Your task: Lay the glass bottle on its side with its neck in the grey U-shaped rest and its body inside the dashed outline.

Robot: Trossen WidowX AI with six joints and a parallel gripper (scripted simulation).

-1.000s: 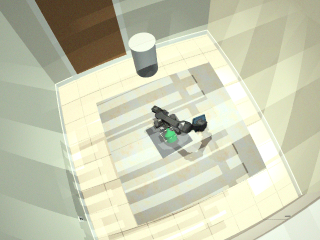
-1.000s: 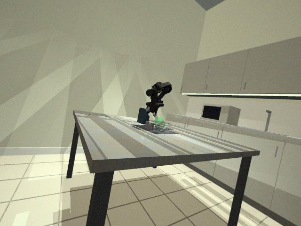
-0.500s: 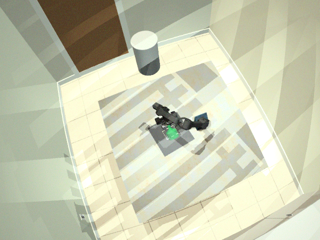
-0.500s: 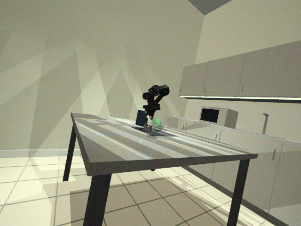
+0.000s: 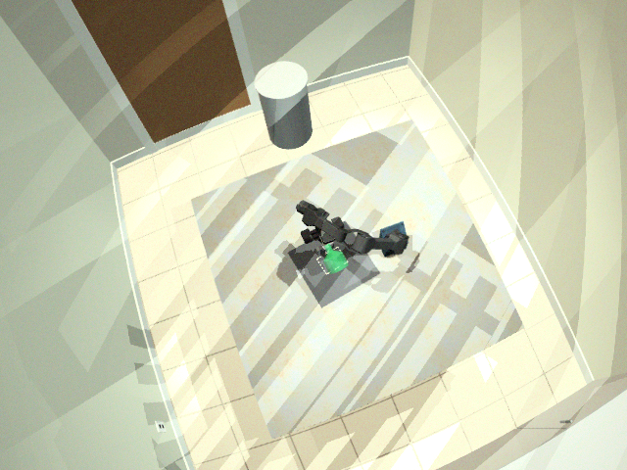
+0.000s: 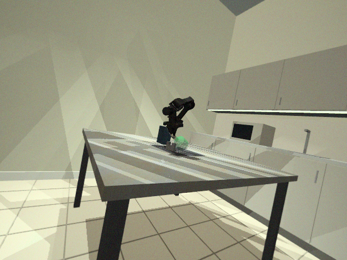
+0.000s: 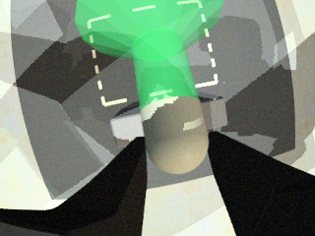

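Right now the green glass bottle is 5 cm to the left of my gripper tip and 2 cm below it. From my gripper tip the other things lie so: dark grey mat: 8 cm to the left, 11 cm below.
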